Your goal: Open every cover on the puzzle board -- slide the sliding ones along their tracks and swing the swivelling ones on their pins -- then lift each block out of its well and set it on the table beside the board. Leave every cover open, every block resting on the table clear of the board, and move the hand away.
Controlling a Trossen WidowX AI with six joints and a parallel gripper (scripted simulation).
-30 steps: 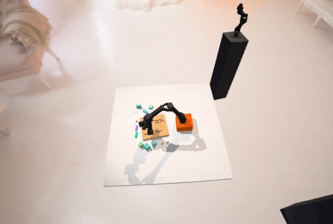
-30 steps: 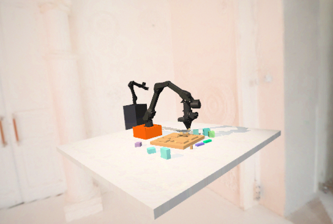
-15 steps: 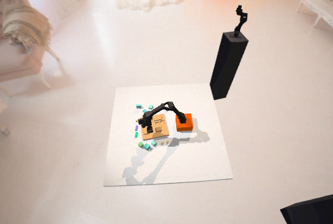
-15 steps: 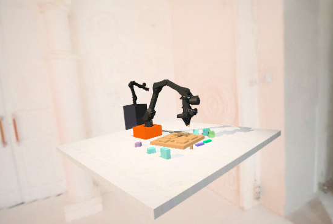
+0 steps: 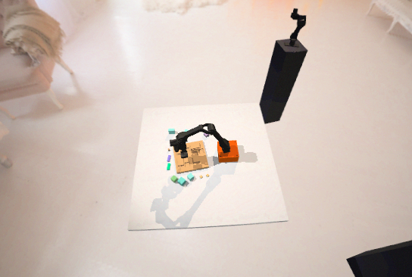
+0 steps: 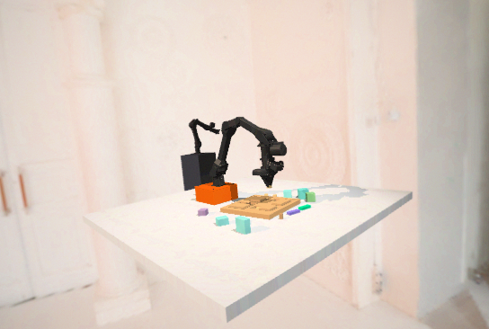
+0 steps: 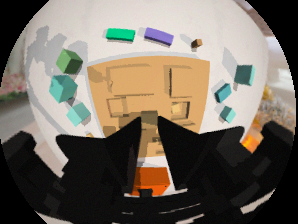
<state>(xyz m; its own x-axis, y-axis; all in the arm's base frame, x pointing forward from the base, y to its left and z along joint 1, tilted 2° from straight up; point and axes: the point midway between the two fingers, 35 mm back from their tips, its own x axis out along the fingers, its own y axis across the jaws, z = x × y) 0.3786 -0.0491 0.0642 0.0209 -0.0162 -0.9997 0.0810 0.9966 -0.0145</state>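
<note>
The tan puzzle board is 40 mm behind my gripper tip, 30 mm to the right of it and 90 mm below it. From my gripper tip the other things lie so: purple bar: 150 mm ahead, 40 mm to the right, 100 mm below; green block: 140 mm ahead, 180 mm to the left, 90 mm below; green bar: 170 mm ahead, 40 mm to the left, 100 mm below.
</note>
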